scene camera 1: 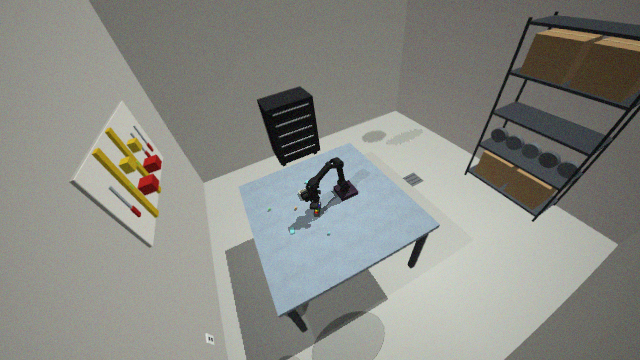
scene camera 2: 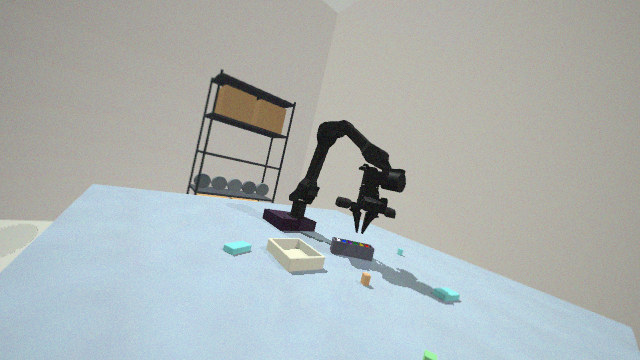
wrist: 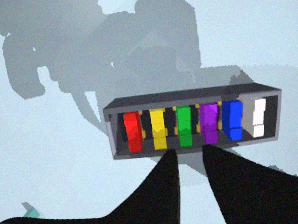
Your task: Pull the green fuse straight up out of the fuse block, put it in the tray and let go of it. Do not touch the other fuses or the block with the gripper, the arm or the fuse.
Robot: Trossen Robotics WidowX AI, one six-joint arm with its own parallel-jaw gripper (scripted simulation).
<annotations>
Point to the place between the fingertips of my gripper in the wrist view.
At 189, 154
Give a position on a cream tray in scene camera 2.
293, 254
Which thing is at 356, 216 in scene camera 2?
My gripper.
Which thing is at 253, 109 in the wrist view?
A white fuse.
</annotations>
